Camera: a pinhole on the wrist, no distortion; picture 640 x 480 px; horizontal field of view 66.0 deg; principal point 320.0 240.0 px. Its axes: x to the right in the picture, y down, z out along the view. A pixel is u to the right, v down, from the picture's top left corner.
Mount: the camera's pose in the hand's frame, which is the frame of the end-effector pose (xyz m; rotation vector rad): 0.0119 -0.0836 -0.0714 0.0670 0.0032 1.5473
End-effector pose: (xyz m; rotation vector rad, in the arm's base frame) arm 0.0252 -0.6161 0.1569 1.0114 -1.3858 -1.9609
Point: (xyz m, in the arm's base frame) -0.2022 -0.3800 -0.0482
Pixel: 76.1 264.2
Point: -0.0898 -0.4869 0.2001
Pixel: 505.6 383.1
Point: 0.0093 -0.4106 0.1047
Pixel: outside the picture
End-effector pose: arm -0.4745 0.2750 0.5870 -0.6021 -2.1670 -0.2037
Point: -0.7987 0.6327 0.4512
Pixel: 583.6 97.2
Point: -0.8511 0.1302 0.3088
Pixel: 115.8 347.0
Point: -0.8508 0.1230 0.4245
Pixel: 61.2 251.5
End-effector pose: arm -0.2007 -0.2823 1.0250 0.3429 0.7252 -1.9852
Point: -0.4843 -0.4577 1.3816
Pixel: 100.8 181.7
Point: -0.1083 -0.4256 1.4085
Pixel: 424.7 432.9
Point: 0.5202 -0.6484 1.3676
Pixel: outside the picture
